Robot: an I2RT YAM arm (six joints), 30 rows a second.
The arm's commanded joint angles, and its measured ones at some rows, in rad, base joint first. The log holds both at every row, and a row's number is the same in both.
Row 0, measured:
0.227 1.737 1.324 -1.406 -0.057 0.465
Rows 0 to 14, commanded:
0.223 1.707 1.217 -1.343 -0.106 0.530
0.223 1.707 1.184 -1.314 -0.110 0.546
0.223 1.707 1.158 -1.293 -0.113 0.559
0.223 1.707 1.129 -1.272 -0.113 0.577
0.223 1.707 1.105 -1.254 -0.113 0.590
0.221 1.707 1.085 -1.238 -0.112 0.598
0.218 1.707 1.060 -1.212 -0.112 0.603
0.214 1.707 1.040 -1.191 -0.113 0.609
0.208 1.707 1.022 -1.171 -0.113 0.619
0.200 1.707 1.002 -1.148 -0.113 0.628
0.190 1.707 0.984 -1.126 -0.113 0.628
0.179 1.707 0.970 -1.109 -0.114 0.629
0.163 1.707 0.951 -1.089 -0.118 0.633
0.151 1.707 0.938 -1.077 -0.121 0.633
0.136 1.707 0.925 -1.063 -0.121 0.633
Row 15, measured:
0.171 1.728 0.955 -1.079 -0.113 0.599
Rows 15 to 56, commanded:
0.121 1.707 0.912 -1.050 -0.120 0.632
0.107 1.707 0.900 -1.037 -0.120 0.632
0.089 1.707 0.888 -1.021 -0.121 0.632
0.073 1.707 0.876 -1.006 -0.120 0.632
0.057 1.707 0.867 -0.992 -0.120 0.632
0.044 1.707 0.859 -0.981 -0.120 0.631
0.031 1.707 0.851 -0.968 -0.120 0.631
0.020 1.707 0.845 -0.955 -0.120 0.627
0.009 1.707 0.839 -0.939 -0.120 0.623
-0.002 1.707 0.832 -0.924 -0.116 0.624
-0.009 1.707 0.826 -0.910 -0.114 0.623
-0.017 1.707 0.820 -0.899 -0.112 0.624
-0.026 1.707 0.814 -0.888 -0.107 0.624
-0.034 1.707 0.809 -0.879 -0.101 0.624
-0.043 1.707 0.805 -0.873 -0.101 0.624
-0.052 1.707 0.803 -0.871 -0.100 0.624
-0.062 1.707 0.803 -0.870 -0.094 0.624
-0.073 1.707 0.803 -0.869 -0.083 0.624
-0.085 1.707 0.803 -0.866 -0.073 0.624
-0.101 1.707 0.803 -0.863 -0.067 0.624
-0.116 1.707 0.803 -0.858 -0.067 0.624
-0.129 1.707 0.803 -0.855 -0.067 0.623
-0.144 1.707 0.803 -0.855 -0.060 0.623
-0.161 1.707 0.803 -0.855 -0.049 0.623
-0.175 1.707 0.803 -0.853 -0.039 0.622
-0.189 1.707 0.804 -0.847 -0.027 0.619
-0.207 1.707 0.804 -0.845 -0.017 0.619
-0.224 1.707 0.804 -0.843 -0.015 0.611
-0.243 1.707 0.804 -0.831 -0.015 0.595
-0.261 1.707 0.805 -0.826 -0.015 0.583
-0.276 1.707 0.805 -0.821 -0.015 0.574
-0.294 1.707 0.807 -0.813 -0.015 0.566
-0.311 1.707 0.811 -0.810 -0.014 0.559
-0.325 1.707 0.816 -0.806 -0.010 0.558
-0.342 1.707 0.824 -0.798 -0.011 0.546
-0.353 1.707 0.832 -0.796 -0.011 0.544
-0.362 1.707 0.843 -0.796 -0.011 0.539
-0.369 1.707 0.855 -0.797 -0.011 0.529
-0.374 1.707 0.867 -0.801 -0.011 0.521
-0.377 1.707 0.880 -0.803 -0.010 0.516
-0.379 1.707 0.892 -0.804 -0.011 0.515
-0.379 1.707 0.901 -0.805 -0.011 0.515
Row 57, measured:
-0.364 1.687 0.874 -0.810 -0.096 0.544
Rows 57 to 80, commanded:
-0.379 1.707 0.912 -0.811 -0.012 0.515
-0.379 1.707 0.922 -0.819 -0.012 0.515
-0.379 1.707 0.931 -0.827 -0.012 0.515
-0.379 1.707 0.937 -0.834 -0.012 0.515
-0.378 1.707 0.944 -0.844 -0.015 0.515
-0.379 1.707 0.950 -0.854 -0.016 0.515
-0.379 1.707 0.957 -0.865 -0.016 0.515
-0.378 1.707 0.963 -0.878 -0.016 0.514
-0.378 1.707 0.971 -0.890 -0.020 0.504
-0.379 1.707 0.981 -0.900 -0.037 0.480
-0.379 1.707 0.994 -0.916 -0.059 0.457
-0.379 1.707 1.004 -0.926 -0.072 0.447
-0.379 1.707 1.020 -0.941 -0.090 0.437
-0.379 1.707 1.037 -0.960 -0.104 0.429
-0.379 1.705 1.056 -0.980 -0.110 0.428
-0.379 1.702 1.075 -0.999 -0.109 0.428
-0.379 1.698 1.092 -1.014 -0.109 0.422
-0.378 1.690 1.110 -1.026 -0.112 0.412
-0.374 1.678 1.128 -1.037 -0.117 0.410
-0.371 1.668 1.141 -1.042 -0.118 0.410
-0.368 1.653 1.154 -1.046 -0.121 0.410
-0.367 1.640 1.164 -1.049 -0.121 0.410
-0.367 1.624 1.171 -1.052 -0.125 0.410
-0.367 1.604 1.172 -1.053 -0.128 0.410
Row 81, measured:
-0.372 1.670 1.139 -1.048 -0.108 0.430
